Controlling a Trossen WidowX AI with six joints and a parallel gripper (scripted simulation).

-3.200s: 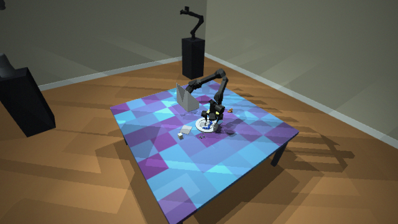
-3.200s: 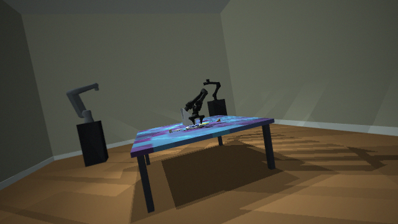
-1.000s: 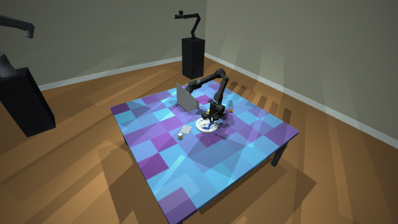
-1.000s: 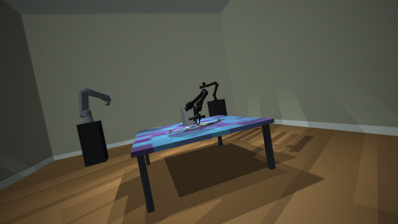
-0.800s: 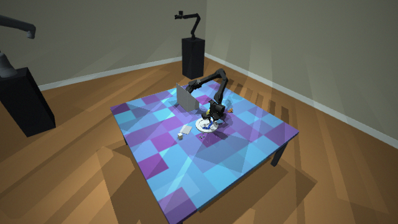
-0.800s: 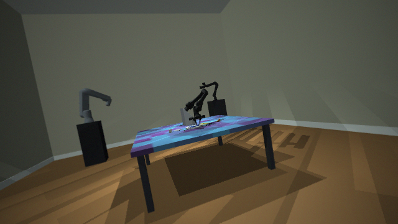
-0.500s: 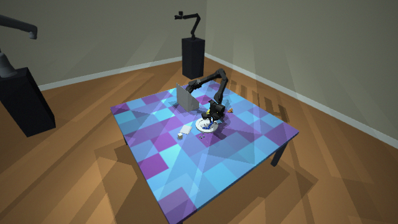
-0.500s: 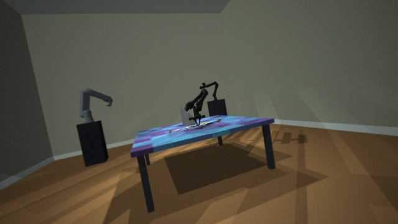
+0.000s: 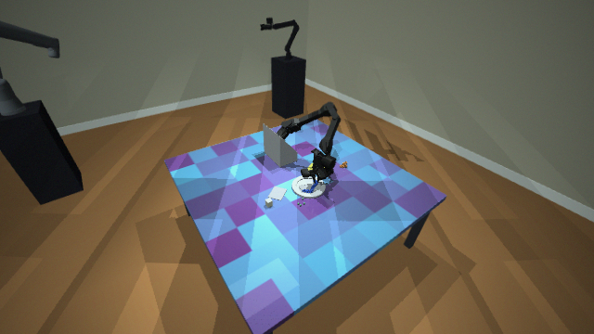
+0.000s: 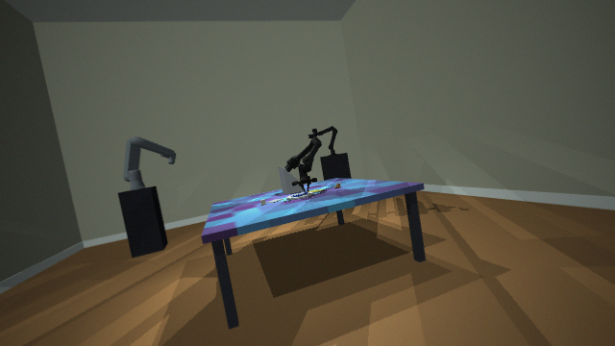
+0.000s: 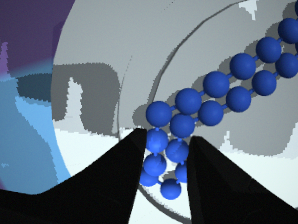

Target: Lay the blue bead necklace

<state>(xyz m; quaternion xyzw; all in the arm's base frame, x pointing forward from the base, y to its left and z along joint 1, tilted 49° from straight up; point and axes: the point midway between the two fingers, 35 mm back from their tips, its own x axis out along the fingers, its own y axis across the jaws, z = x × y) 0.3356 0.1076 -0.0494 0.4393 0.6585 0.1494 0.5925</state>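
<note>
Now: the round white bead board 5 cm to the right of my gripper tip, 1 cm below it and 1 cm behind it. From my gripper tip the other things lie so: cream cube (32 cm to the right, 3 cm behind); then yellow patch (11 cm to the left, 11 cm behind, 1 cm below); then flat grey square (23 cm to the right, 7 cm behind, 1 cm below).
</note>
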